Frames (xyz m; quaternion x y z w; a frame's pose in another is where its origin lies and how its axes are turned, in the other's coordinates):
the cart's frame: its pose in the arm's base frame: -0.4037 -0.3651 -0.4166 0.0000 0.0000 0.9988 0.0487
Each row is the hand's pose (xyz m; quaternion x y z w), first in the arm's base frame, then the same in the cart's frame.
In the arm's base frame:
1: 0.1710 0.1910 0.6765 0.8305 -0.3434 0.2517 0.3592
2: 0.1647 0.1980 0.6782 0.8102 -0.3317 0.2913 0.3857
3: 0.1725 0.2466 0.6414 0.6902 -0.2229 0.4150 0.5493
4: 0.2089 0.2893 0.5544 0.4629 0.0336 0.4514 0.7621
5: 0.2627 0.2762 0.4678 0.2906 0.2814 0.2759 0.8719
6: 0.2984 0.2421 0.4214 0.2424 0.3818 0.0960 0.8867
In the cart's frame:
1: -0.5179 -0.6094 1.0931 -0.3025 -0.8462 -0.3465 0.2689
2: -0.5109 -0.6157 1.0948 -0.2918 -0.8254 -0.3710 0.3097
3: -0.5140 -0.6649 1.0580 -0.1890 -0.7002 -0.5284 0.4413
4: -0.5460 -0.7109 0.9710 0.0561 -0.4607 -0.7392 0.4880
5: -0.6008 -0.7031 0.8844 0.2952 -0.2766 -0.8574 0.3180
6: -0.6397 -0.6726 0.8380 0.3932 -0.2235 -0.8810 0.1391

